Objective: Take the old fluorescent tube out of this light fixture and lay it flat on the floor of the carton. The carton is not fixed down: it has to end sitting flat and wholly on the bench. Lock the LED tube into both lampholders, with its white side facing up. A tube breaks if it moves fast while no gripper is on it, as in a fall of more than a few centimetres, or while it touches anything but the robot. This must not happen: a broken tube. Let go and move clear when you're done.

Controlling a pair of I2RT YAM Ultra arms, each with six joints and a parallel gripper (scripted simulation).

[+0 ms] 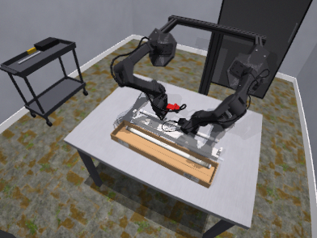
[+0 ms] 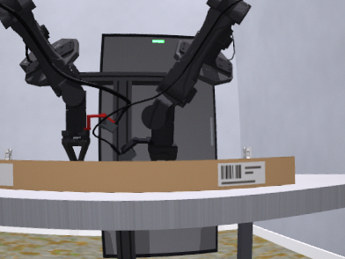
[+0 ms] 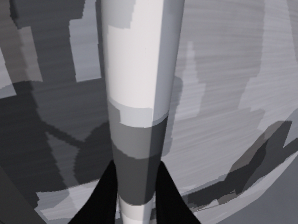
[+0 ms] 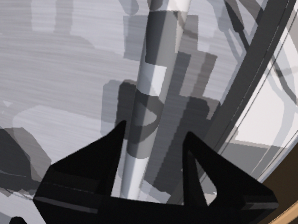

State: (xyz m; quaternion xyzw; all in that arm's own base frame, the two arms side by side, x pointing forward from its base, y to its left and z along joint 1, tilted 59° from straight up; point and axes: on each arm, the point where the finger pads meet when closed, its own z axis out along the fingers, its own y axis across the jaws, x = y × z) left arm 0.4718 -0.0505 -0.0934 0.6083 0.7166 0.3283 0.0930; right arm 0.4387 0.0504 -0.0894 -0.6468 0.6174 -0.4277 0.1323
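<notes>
The LED tube is 10 mm behind my right hand, 110 mm to the left of it and 40 mm below it. Round my right hand: light fixture 90 mm ahead, 120 mm to the left, 10 mm above; carton 240 mm ahead, 110 mm to the left, 20 mm below; old fluorescent tube 190 mm ahead, 110 mm to the left, 30 mm below.
The LED tube lies 12 cm to the right of my left hand and 1 cm below it. Also, from my left hand: light fixture 10 cm ahead, 10 cm to the right, 3 cm above; then carton 25 cm ahead, 11 cm to the right, 1 cm above; then old fluorescent tube 20 cm ahead, 11 cm to the right.
</notes>
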